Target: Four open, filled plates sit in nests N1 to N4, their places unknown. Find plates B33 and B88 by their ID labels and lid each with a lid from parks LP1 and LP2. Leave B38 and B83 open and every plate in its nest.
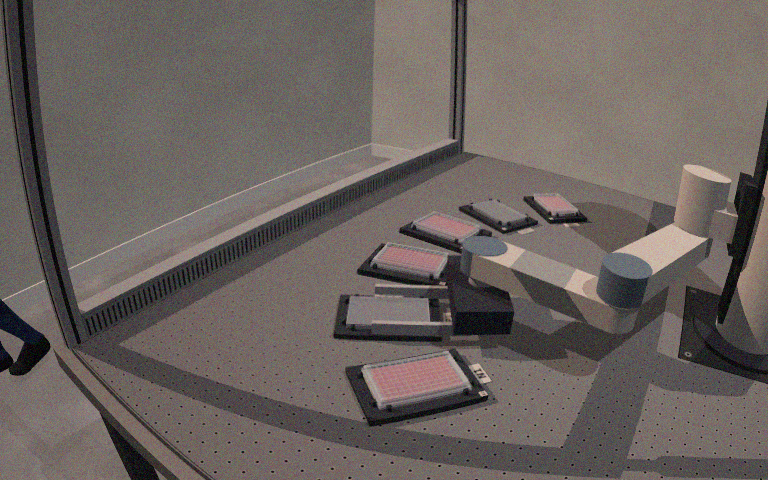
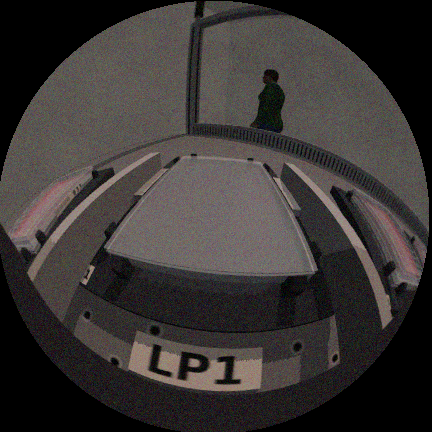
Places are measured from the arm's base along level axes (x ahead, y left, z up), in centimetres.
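Pixels of known places: gripper, fingertip midpoint: [image 1: 373,308] [image 2: 220,164]; arm's base at its link origin: [image 1: 743,340].
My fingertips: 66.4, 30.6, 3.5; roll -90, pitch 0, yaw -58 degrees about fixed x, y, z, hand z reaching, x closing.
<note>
Ahead of a thing's pixels: the offset from my fingertips to its top centre, as dx, dy, dz. "*": to the spot under its first point.
My gripper [image 1: 374,308] [image 2: 220,164] is low over park LP1 @[-2.0, -1.3, -0.2] [image 1: 340,323] [image 2: 225,307], shut on the clear grey lid @[-2.0, -1.3, -0.4] [image 1: 356,310] [image 2: 210,220]. Its finger pads lie along the lid's two long sides, and the lid is level, between the park's pegs. Open pink-filled plates sit in black nests: one at the front @[* -14.8, +11.7, +0.3] [image 1: 416,376] [image 2: 47,210] beside an upside-down N1 label @[* -20.9, +3.9, -2.0] [image 1: 480,373], one just behind LP1 @[+4.4, -18.5, +0.4] [image 1: 410,261] [image 2: 395,235], and two farther back @[* +6.0, -36.2, +0.1] [image 1: 447,225] @[* -10.7, -67.0, +0.3] [image 1: 556,203]. Their ID labels are not readable. Another grey lid @[+0.7, -53.3, -0.4] [image 1: 498,211] rests in a park between the two far plates.
The LP1 label @[* -10.1, -6.4, -2.0] [image 2: 195,366] lies in front of the park. The arm [image 1: 543,266] reaches in from the right, over the table. Neighbouring nests stand close outside both fingers. A slotted rail @[* +34.0, -11.9, -0.7] [image 1: 271,234] [image 2: 300,150] runs along the table's far edge.
</note>
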